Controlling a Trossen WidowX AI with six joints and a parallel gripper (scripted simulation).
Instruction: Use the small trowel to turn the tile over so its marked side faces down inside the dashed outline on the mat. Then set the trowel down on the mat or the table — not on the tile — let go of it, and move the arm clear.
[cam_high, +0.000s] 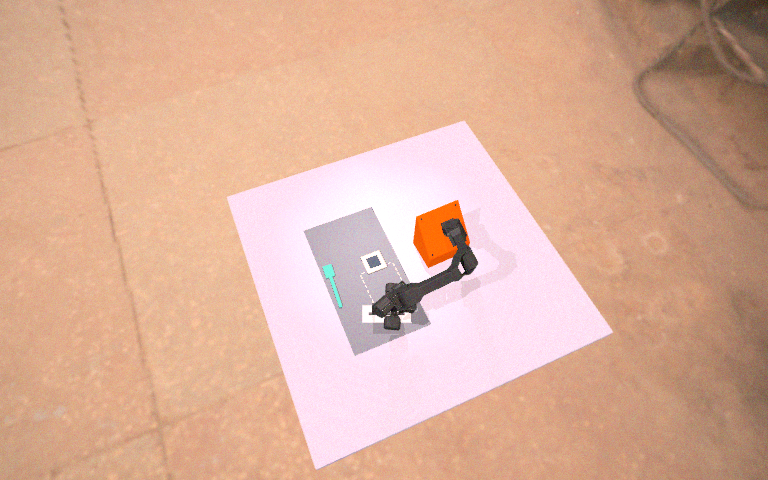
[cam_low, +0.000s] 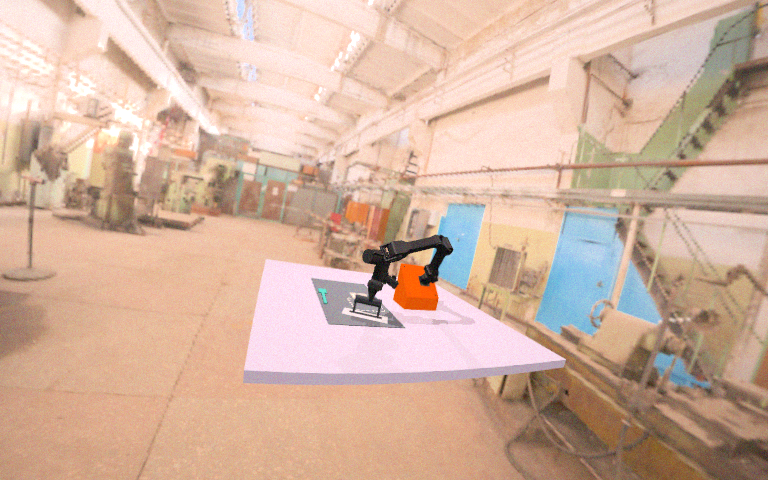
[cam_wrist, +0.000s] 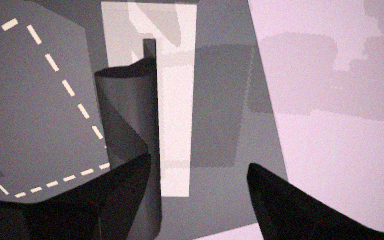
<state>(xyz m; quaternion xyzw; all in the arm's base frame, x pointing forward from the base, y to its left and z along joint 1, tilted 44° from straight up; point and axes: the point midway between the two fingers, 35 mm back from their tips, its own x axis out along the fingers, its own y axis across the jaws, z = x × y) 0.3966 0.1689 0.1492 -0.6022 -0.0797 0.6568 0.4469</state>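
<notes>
The trowel is 5 cm below my gripper tip, 3 cm to the right of it and 3 cm behind it. The rest, counted from my gripper tip: teal flat tool 28 cm to the right, 14 cm ahead, 9 cm below; grey mat 25 cm to the right, 11 cm below; tile 29 cm to the right, 9 cm below, 7 cm behind.
</notes>
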